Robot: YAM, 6 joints.
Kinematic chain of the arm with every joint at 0, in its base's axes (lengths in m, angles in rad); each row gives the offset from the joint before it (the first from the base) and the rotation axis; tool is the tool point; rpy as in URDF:
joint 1: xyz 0 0 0.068 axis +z
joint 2: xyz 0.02 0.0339 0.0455 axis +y
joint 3: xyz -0.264 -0.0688 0 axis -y
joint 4: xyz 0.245 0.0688 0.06 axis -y
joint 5: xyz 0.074 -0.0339 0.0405 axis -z
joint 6: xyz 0.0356 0 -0.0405 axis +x
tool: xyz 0 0 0 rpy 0 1.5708 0
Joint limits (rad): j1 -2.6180..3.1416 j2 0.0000..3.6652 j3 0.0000..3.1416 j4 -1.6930..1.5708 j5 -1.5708..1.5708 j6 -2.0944..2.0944
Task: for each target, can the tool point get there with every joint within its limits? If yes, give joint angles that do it. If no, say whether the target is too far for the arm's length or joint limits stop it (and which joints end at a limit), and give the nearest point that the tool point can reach.
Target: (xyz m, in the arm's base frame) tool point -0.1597 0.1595 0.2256
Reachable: yes | joints 2.2256 1.4785 1.0040 -1.2811 -0.9798 1.6347
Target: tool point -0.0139 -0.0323 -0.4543
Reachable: no: joint limits stop it (at a limit: joint 2) | nearest point -0.0354 -0.0822 -0.3435 | short by 0.123 m
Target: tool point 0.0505 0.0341 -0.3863
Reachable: no: joint limits stop it (at a limit: joint 2) | nearest point 0.0697 0.0471 -0.3408 | short by 0.051 m
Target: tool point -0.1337 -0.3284 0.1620
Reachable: yes | joints -1.9242 1.8755 0.6898 1.1968 0.3378 -1.4673
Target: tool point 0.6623 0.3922 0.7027
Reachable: no: too far | nearest point 0.4406 0.2609 0.5002 | short by 0.328 m
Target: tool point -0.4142 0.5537 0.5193
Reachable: no: too far | nearest point -0.3328 0.4449 0.4372 | short by 0.159 m
